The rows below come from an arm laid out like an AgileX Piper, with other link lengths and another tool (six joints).
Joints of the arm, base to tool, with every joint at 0 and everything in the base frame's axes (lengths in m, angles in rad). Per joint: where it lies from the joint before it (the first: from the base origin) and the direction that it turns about. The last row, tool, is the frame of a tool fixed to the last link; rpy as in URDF.
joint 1: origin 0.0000 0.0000 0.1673 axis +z
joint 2: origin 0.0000 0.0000 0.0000 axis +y
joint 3: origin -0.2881 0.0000 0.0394 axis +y
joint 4: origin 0.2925 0.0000 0.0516 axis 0.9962 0 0.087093
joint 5: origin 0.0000 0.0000 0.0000 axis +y
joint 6: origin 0.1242 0.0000 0.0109 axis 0.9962 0 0.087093
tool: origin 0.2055 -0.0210 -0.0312 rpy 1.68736 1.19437 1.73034
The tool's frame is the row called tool.
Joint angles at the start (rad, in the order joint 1, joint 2, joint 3, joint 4, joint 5, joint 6):
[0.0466 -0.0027 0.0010 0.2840 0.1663 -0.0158]
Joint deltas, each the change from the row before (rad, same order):
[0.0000 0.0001 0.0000 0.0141 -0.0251 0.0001]
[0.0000 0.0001 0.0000 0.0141 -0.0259 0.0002]
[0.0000 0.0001 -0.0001 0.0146 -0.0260 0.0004]
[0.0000 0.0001 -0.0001 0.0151 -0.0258 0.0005]
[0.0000 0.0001 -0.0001 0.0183 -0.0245 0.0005]
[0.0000 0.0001 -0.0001 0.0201 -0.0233 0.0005]
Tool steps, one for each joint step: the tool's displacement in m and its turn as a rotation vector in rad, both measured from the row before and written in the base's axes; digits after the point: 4 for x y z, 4 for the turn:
[0.0018 -0.0008 0.0078 0.0159 -0.0232 -0.0059]
[0.0017 -0.0011 0.0081 0.0161 -0.0239 -0.0065]
[0.0015 -0.0013 0.0082 0.0168 -0.0239 -0.0068]
[0.0013 -0.0015 0.0081 0.0174 -0.0236 -0.0071]
[0.0010 -0.0014 0.0076 0.0205 -0.0221 -0.0068]
[0.0008 -0.0014 0.0072 0.0223 -0.0207 -0.0066]

